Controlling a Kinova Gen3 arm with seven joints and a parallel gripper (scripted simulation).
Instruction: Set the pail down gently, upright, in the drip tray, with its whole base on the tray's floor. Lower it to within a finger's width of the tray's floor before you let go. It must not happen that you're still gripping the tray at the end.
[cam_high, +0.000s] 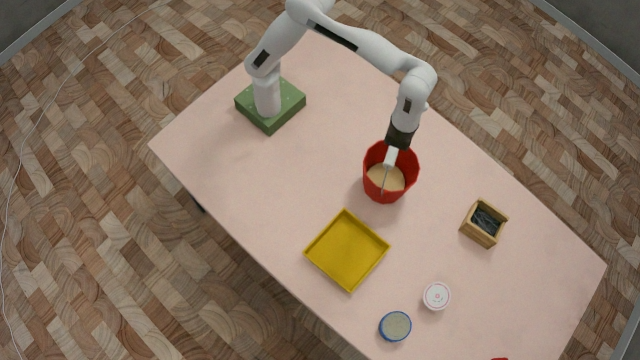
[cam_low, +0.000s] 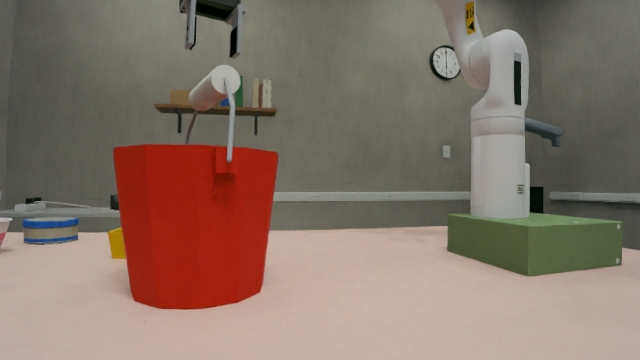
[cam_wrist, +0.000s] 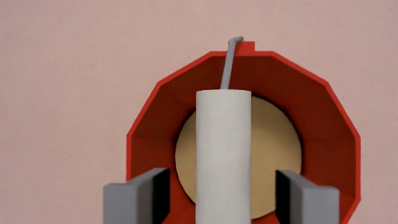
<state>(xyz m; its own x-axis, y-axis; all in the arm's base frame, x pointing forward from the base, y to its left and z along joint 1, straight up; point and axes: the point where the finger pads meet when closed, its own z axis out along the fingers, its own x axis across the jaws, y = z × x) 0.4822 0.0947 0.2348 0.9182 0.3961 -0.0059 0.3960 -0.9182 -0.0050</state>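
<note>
Now: hand 10 mm short of the red pail and 170 mm above it. The rest, counted from my hand: yellow drip tray (90 mm ahead, 270 mm to the right, 300 mm below); then wooden box (390 mm ahead, 140 mm to the left, 270 mm below).
</note>
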